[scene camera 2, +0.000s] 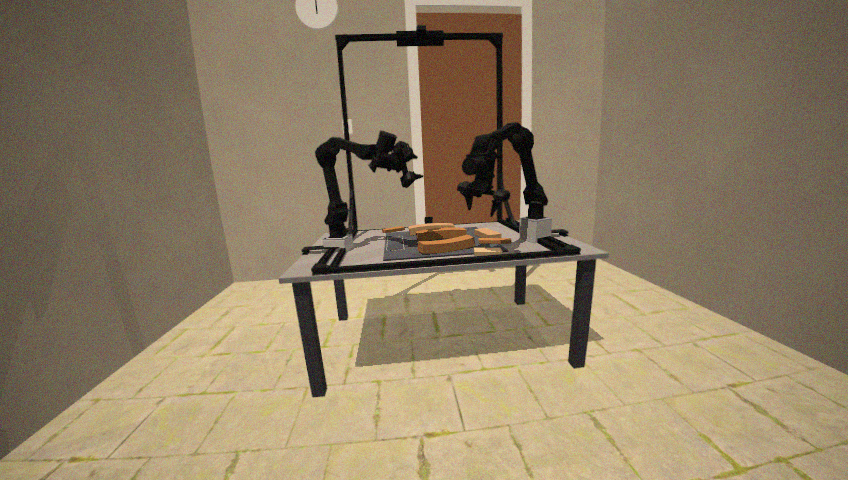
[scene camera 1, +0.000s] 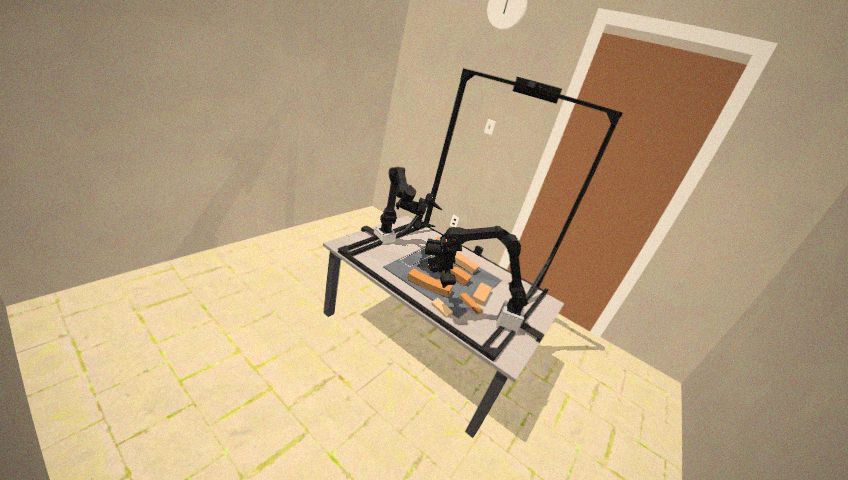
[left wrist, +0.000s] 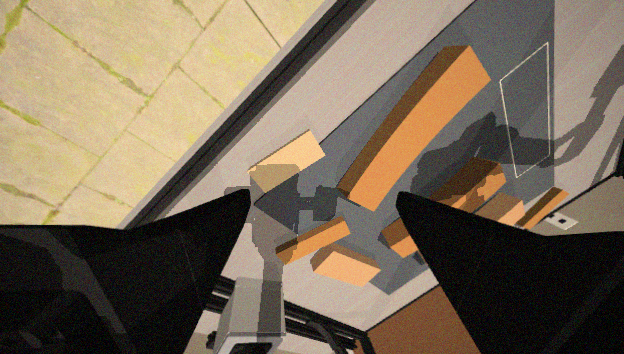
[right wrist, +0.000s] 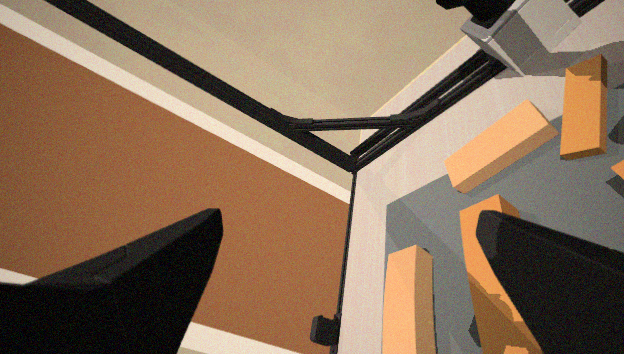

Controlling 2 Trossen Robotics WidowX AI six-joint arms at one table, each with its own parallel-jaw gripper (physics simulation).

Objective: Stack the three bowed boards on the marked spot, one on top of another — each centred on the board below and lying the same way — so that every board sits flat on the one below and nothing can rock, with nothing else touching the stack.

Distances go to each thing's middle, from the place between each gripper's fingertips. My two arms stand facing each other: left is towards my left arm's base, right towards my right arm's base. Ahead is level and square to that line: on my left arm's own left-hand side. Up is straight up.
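Tan block (left wrist: 303, 150): 330 mm below my right hand, 250 mm to the left of it, 140 mm ahead of it. Relative to my left hand, the block is 30 mm behind, 30 mm to the left and 160 mm below.
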